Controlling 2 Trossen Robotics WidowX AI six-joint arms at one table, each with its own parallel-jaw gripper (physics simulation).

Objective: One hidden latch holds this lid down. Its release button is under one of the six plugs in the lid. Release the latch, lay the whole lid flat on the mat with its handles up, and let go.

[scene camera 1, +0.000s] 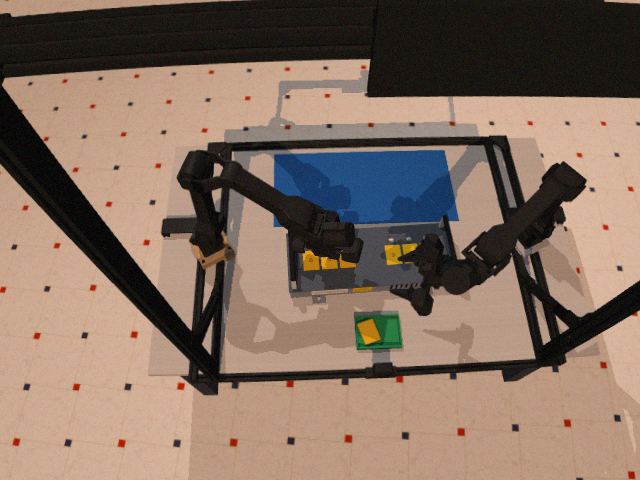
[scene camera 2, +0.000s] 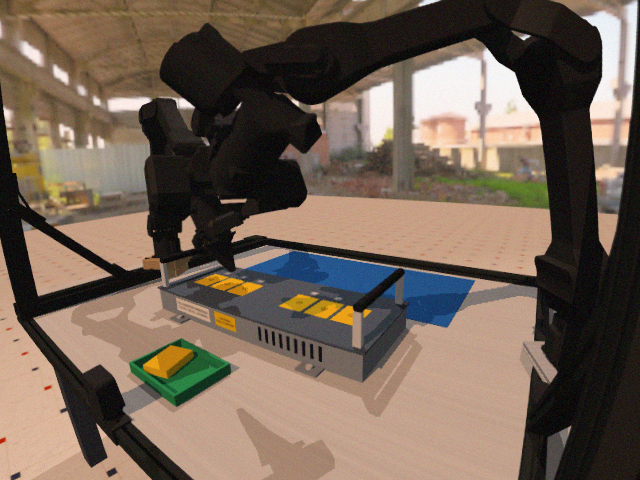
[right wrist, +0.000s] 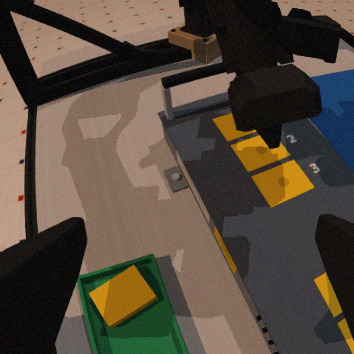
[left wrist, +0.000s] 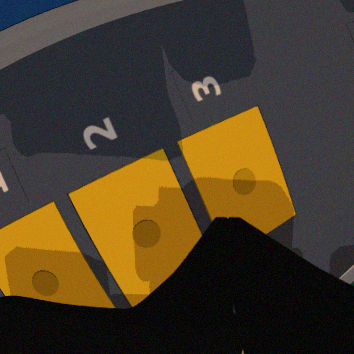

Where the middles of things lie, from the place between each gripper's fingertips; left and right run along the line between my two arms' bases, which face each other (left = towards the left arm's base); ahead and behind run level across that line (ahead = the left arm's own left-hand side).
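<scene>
Counting from my left hand, I find the green tray [scene camera 2: 205, 369] 100 mm to the right, 200 mm behind and 70 mm below. The blue mat [scene camera 1: 374, 187] is 100 mm to the right of that same left hand, 270 mm ahead of it and 80 mm below it.
My right hand is 2 cm to the right of the green tray, 7 cm past it and 21 cm above it. As for the blue mat, it is 2 cm to the left of my right hand and 40 cm ahead of it, and it lies 22 cm below it.
</scene>
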